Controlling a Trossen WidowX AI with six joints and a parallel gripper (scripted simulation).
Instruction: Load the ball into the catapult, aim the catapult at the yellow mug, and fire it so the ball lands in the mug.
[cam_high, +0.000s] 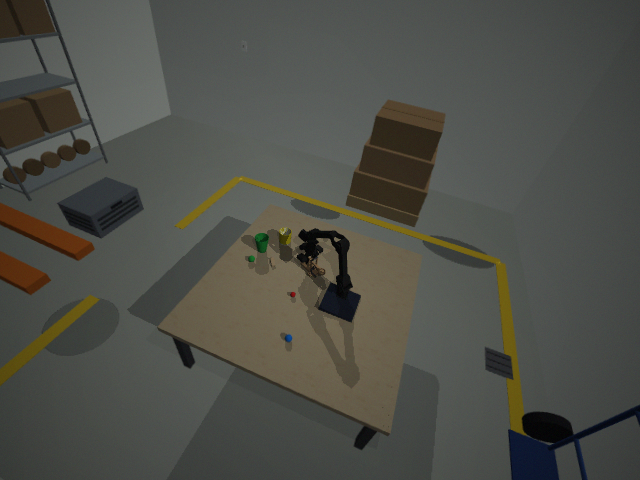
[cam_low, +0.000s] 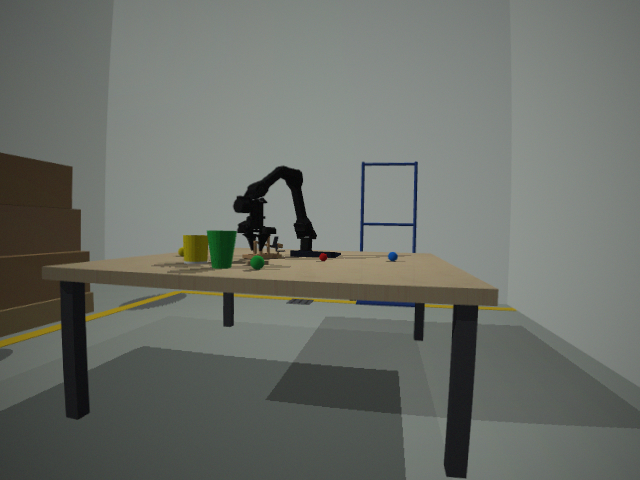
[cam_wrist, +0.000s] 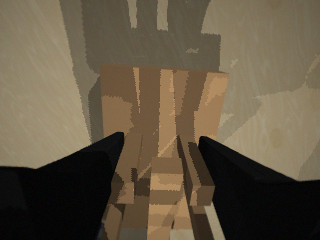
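Right now the red ball is 2 cm ahead of my gripper tip, 28 cm to the left of it and 2 cm below it. From my gripper tip the other things lie so: yellow mug 23 cm ahead, 16 cm to the right; wooden catapult 5 cm behind, 5 cm to the left, 2 cm above; wooden block 24 cm ahead, 7 cm to the left, 3 cm below.
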